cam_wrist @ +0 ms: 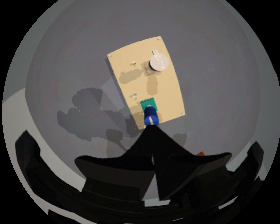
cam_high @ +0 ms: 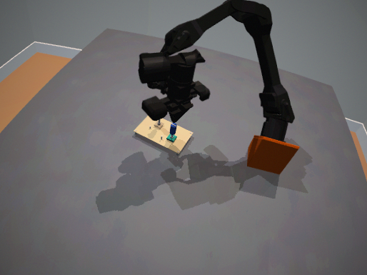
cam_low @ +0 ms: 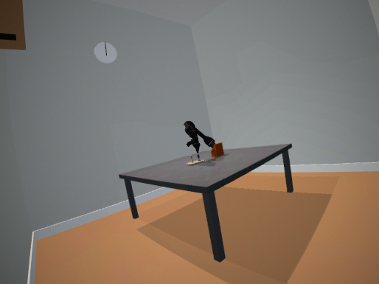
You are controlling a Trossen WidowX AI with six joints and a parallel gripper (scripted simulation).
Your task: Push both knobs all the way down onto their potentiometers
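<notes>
Now: gripper tip 30 mm above the blue knob. Round my gripper tip: grey knob: 50 mm ahead, 50 mm to the right, 20 mm below.
</notes>
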